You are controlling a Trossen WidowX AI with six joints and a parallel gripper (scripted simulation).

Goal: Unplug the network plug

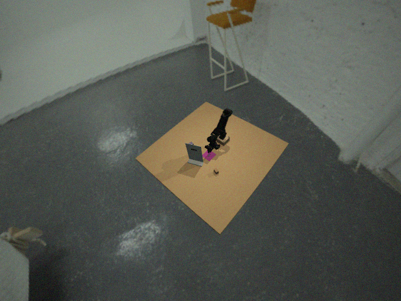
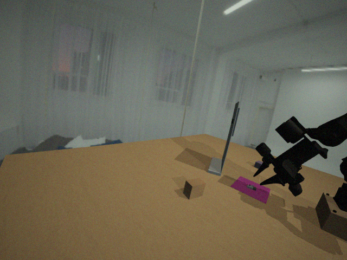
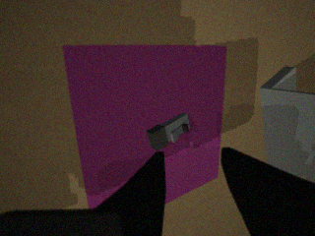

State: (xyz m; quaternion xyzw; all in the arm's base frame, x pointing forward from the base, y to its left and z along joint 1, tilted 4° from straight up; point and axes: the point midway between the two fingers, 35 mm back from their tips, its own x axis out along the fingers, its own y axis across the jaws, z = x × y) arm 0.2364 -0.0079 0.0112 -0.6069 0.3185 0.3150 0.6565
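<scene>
The grey network plug is 3 cm below my gripper tip and 1 cm ahead of it. From my gripper tip the other things lie so: grey upright panel (16 cm ahead, 10 cm above, 7 cm to the right); then magenta marked square (4 cm below, 1 cm ahead); then brown cube (19 cm to the left, 15 cm ahead, 1 cm below).
</scene>
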